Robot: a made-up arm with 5 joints. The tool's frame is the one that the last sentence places. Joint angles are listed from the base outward.
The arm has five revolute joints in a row. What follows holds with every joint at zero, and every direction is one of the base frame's.
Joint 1 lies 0.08 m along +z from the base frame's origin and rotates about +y.
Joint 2 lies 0.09 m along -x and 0.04 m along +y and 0.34 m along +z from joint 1 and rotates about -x.
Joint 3 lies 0.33 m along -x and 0.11 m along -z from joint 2 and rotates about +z.
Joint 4 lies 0.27 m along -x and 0.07 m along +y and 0.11 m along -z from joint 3 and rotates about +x.
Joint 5 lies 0.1 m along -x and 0.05 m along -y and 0.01 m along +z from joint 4 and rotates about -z.
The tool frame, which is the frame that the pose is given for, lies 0.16 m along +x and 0.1 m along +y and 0.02 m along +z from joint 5; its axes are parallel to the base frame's.
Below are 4 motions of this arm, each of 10 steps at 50 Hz.
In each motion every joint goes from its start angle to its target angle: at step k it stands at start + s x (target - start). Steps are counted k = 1, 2, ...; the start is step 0. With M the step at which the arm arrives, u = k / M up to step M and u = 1 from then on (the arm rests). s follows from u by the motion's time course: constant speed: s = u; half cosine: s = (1 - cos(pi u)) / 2; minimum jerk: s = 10 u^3 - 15 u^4 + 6 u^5.
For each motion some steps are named. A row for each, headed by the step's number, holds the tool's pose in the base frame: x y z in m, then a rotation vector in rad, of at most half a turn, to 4 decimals.
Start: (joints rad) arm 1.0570 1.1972 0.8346 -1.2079 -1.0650
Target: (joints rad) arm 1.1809 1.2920 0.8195 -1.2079 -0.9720
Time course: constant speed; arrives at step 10
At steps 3, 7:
3: -0.0102 -0.3389 0.9543 1.0616 -1.1592 -2.3458
7: 0.0413 -0.3345 0.9534 1.0401 -1.1268 -2.3456

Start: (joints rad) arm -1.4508 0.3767 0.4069 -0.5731 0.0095
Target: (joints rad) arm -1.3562 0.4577 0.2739 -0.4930 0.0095
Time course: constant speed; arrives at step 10
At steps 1, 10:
1: -0.2060 -0.0084 -0.5605 -1.0540 -1.3463 -0.3478
10: -0.2537 0.0032 -0.5357 -0.9776 -1.2476 -0.4066

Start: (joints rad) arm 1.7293 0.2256 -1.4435 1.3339 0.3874
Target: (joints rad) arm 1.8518 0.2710 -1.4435 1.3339 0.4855
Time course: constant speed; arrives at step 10
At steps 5, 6, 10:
5: 0.1502 0.1611 0.4655 -0.3726 0.4064 -1.7126
6: 0.1528 0.1592 0.4645 -0.3858 0.4138 -1.7160
10: 0.1635 0.1513 0.4606 -0.4390 0.4428 -1.7288

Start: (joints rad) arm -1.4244 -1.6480 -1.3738 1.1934 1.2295
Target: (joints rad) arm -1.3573 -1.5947 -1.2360 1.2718 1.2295
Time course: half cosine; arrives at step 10
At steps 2, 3, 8, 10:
2: -0.6462 0.3888 -0.3106 2.2397 1.6845 -0.2107
3: -0.6467 0.3910 -0.3082 2.2490 1.6790 -0.1967
8: -0.6492 0.4043 -0.2933 2.3016 1.6428 -0.1082
10: -0.6495 0.4060 -0.2913 2.3080 1.6377 -0.0961

